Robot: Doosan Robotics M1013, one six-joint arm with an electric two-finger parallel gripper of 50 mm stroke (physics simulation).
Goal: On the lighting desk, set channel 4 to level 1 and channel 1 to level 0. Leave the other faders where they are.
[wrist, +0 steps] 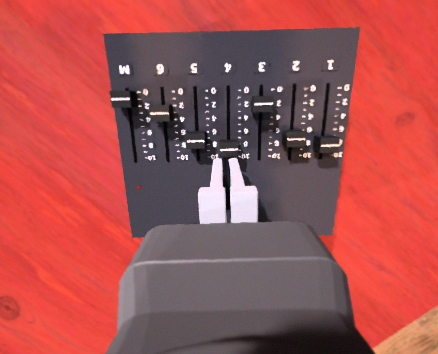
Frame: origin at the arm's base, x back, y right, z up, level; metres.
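Seen in the pictures: gripper, fingertip midpoint: (225,174).
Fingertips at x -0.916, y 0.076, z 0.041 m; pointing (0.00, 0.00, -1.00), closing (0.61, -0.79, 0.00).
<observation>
Offsets run from my fingertips to a thing's top centre. Level surfaces: height alone.
The lighting desk {dx +0.015, dy +0.006, dz -0.001 m} (170,200) is a dark grey panel seen upside down, its 0 marks at the top of the view and its 10 marks lower down. The channel 4 fader {dx +0.015, dy +0.008, dz -0.001 m} (229,149) is a black knob with a white line, low in its slot, between about 8 and 10. The channel 1 fader {dx +0.055, dy -0.044, dz -0.001 m} (328,144) at the far right stands near 8. My gripper (225,174) is shut and empty, its white fingertips just below the channel 4 knob in the view, on its 10 side. I cannot tell whether they touch it.
The channel 5 fader {dx +0.006, dy +0.029, dz -0.001 m} (195,140) stands left of channel 4, and channel 3 {dx +0.051, dy +0.007, dz -0.001 m} (263,104) stands right, near 2. Channel 2 {dx +0.046, dy -0.024, dz -0.001 m} (295,138) is beside channel 1. Channel 6 {dx +0.008, dy +0.058, dz -0.001 m} (160,113) and the M fader {dx +0.001, dy +0.082, dz -0.001 m} (121,99) are at the left. The red wood-grain table {dz -0.069 m} (55,150) surrounds the desk.
</observation>
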